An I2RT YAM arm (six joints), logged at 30 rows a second.
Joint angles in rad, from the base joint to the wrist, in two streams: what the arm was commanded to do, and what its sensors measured. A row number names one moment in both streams.
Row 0, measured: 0.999, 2.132, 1.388, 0.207, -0.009, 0.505
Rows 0 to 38, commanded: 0.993, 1.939, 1.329, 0.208, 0.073, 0.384; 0.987, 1.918, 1.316, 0.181, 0.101, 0.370; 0.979, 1.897, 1.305, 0.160, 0.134, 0.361; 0.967, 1.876, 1.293, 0.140, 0.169, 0.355; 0.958, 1.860, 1.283, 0.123, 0.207, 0.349; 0.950, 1.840, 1.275, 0.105, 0.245, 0.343; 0.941, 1.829, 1.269, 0.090, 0.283, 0.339; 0.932, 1.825, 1.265, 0.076, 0.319, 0.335; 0.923, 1.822, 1.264, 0.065, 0.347, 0.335; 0.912, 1.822, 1.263, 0.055, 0.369, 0.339; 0.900, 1.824, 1.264, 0.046, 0.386, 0.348; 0.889, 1.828, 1.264, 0.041, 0.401, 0.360; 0.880, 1.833, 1.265, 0.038, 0.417, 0.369; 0.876, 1.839, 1.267, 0.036, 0.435, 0.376; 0.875, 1.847, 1.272, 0.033, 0.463, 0.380; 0.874, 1.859, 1.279, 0.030, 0.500, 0.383; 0.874, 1.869, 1.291, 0.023, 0.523, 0.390; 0.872, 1.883, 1.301, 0.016, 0.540, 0.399; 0.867, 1.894, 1.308, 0.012, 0.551, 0.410; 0.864, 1.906, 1.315, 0.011, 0.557, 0.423; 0.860, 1.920, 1.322, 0.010, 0.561, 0.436; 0.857, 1.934, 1.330, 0.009, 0.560, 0.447; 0.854, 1.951, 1.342, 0.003, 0.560, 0.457; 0.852, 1.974, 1.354, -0.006, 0.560, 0.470; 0.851, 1.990, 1.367, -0.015, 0.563, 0.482; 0.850, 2.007, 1.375, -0.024, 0.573, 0.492; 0.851, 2.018, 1.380, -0.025, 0.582, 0.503; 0.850, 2.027, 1.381, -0.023, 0.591, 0.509; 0.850, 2.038, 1.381, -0.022, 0.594, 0.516; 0.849, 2.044, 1.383, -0.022, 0.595, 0.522; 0.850, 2.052, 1.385, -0.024, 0.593, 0.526; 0.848, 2.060, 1.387, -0.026, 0.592, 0.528; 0.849, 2.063, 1.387, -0.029, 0.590, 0.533; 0.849, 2.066, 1.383, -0.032, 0.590, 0.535; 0.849, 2.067, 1.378, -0.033, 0.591, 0.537; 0.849, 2.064, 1.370, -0.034, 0.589, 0.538; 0.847, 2.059, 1.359, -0.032, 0.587, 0.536; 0.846, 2.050, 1.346, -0.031, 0.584, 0.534; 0.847, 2.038, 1.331, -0.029, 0.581, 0.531
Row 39, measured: 0.854, 2.064, 1.330, -0.049, 0.560, 0.519
